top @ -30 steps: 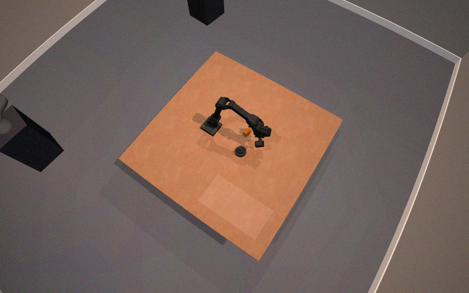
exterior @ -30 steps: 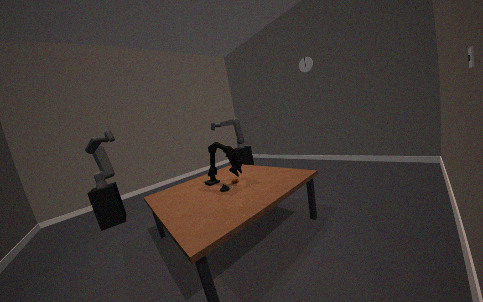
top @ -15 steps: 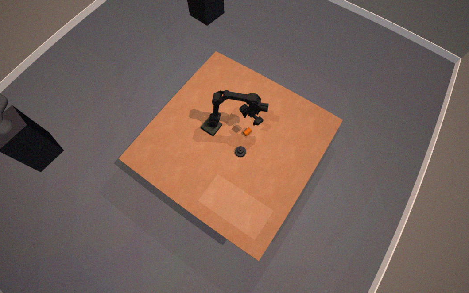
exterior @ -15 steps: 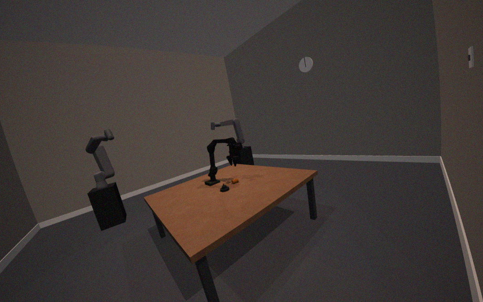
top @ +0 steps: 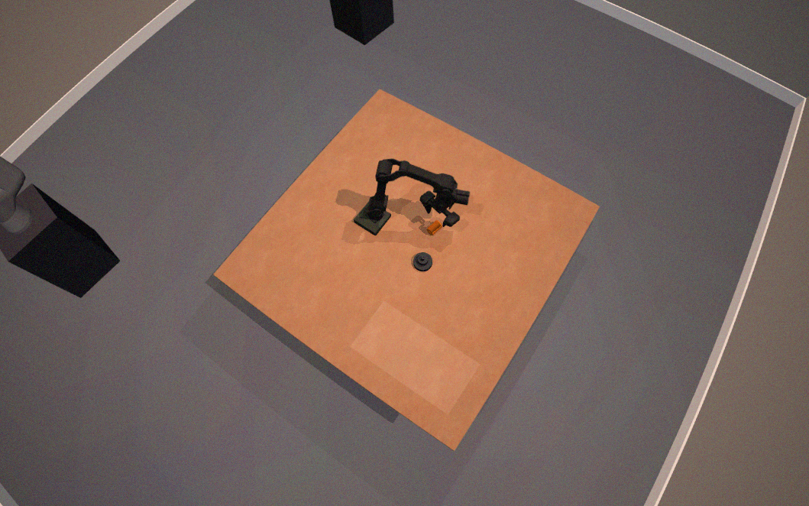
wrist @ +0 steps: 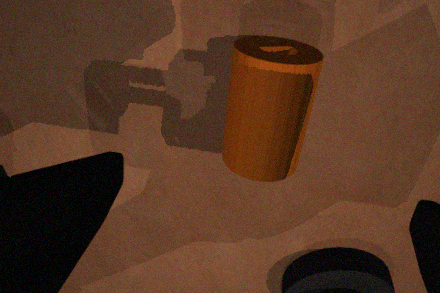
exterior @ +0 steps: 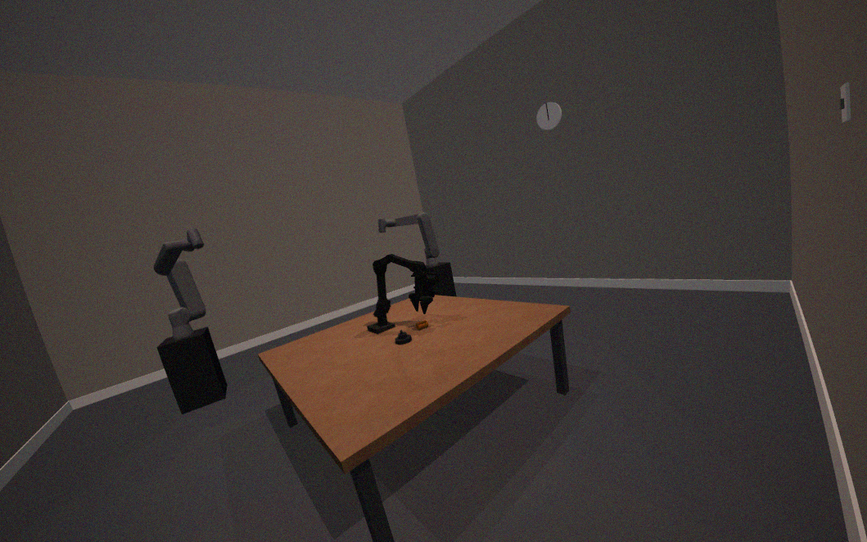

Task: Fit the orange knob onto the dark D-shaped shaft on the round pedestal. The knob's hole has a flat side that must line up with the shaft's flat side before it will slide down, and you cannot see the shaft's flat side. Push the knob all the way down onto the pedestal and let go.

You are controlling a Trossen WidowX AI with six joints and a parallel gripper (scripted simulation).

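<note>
Right now the orange knob is 10 mm to the right of my gripper tip and 70 mm below it. The rest, counted from my gripper tip: pedestal (60 mm ahead, 170 mm to the right, 60 mm below).
</note>
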